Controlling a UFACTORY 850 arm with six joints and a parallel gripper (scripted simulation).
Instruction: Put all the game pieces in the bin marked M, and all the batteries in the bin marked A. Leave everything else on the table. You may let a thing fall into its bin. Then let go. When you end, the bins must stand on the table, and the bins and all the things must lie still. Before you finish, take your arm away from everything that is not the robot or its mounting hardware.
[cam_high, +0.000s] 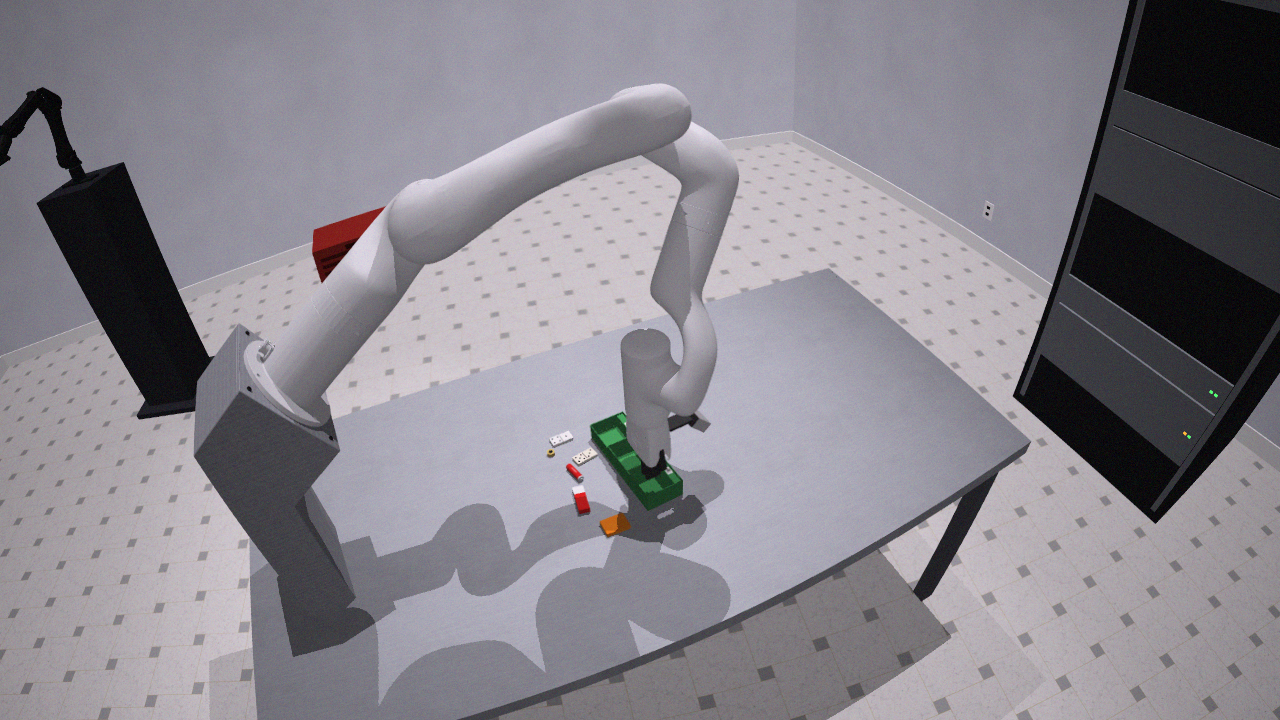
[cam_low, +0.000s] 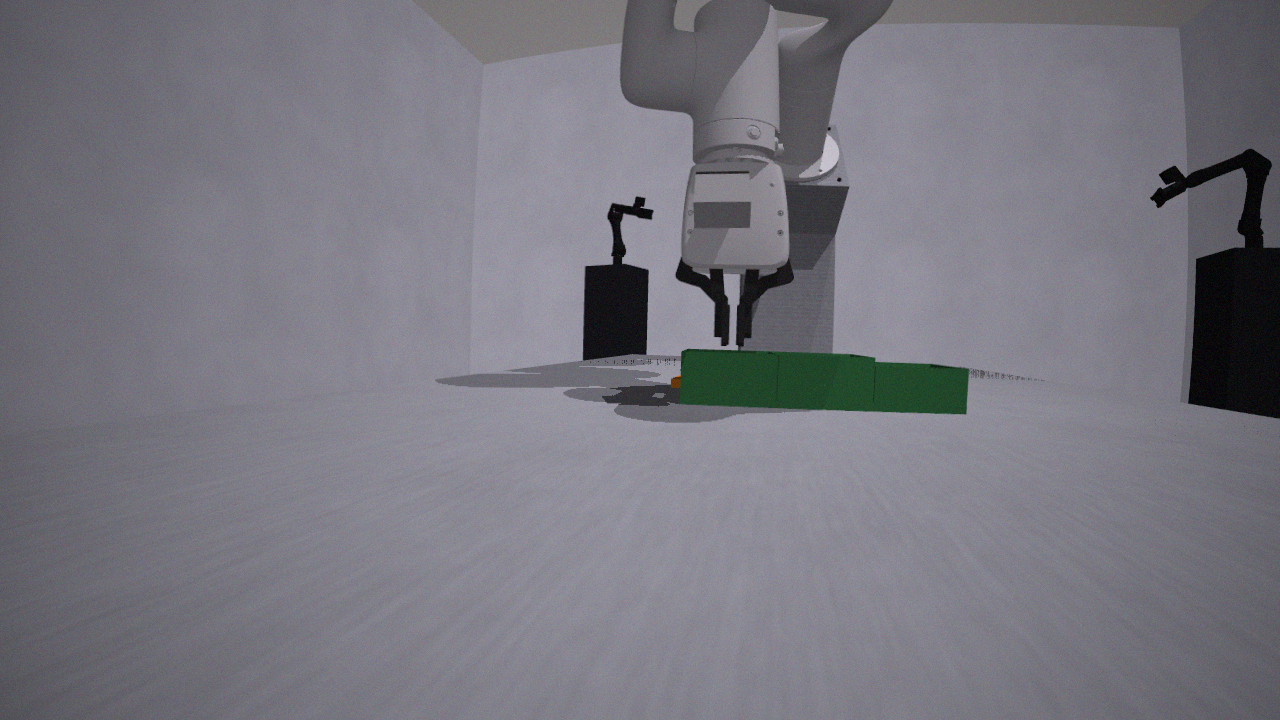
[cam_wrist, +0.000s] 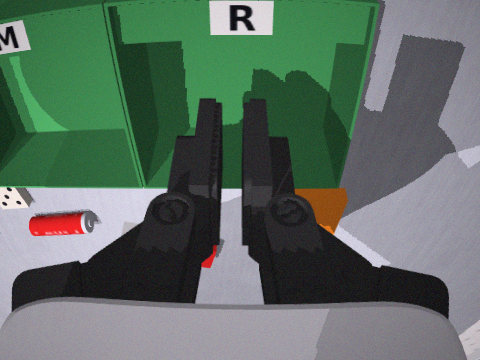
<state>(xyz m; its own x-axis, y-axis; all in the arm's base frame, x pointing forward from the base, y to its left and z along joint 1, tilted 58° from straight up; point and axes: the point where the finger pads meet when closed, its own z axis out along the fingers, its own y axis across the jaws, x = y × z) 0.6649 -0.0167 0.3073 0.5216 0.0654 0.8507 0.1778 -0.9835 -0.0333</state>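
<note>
Now: the green bin 2 cm behind my hand, 8 cm to the left of it and 5 cm below it. From my hand the other things lie so: orange flat block: 9 cm behind, 8 cm to the right, 7 cm below; yellow nut: 20 cm behind, 15 cm to the left, 7 cm below; red cylindrical battery: 15 cm behind, 7 cm to the left, 6 cm below.
</note>
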